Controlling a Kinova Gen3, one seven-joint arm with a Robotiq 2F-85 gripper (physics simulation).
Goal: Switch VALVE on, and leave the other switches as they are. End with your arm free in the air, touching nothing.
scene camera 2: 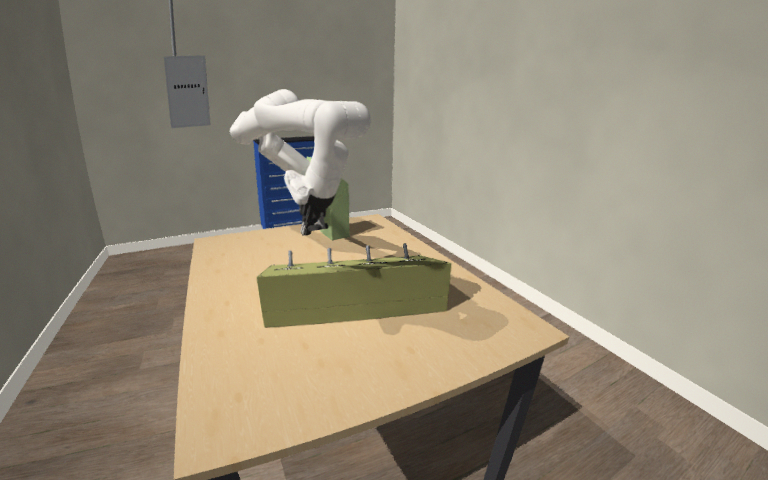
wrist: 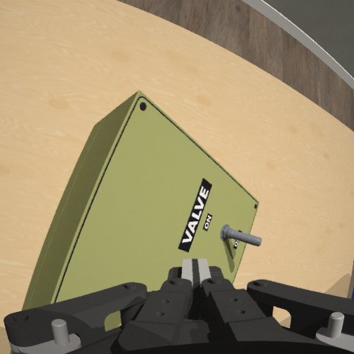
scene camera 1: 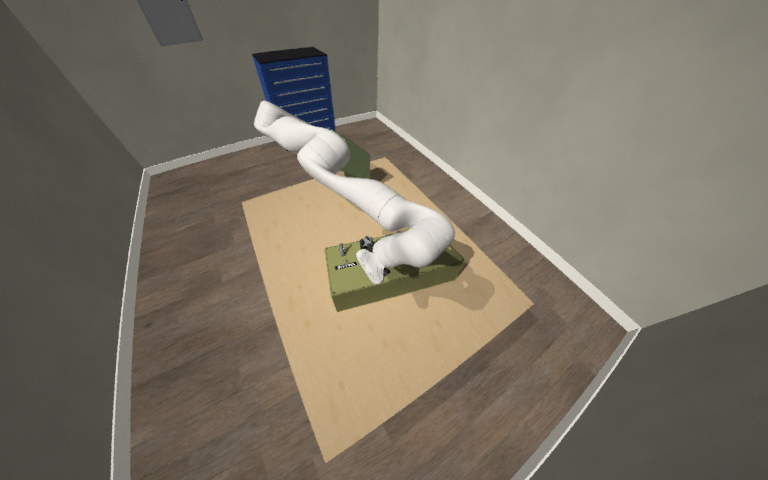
same spot on switch box: [wrist: 143, 194] = [scene camera 1: 351, 280]
